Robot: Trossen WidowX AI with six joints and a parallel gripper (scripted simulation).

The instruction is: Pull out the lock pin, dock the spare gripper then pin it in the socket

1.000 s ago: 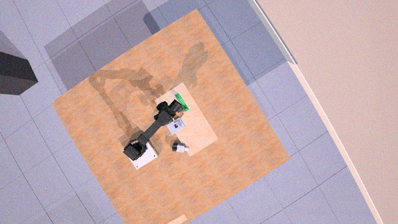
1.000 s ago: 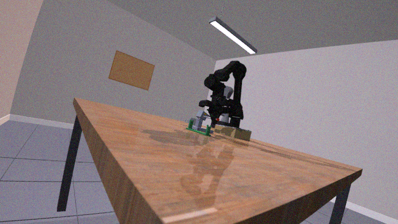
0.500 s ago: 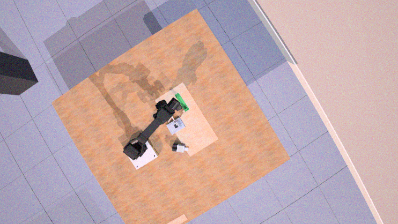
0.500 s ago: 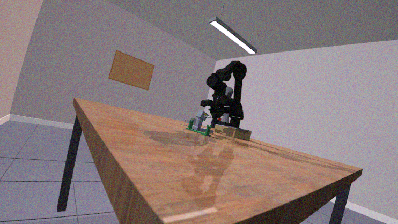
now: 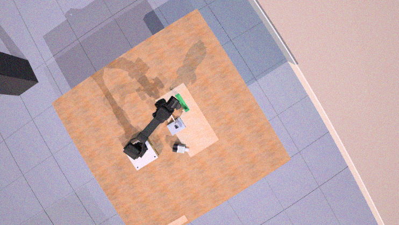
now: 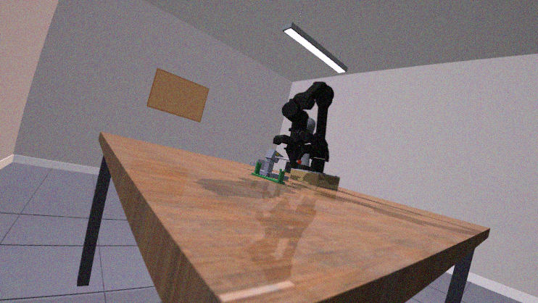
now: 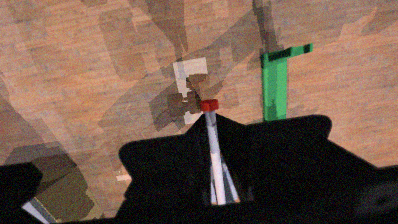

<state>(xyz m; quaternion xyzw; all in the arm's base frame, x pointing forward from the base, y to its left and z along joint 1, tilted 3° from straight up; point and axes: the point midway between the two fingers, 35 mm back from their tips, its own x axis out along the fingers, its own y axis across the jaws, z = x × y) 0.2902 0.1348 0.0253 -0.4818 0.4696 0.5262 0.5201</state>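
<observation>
The green pin cradle lies 10 cm ahead of my gripper tip, 1 cm to the right of it and 3 cm below it. The rest, counted from my gripper tip: spare gripper: 7 cm behind, 28 cm to the right, 3 cm below; socket: 1 cm behind, 13 cm to the right.
</observation>
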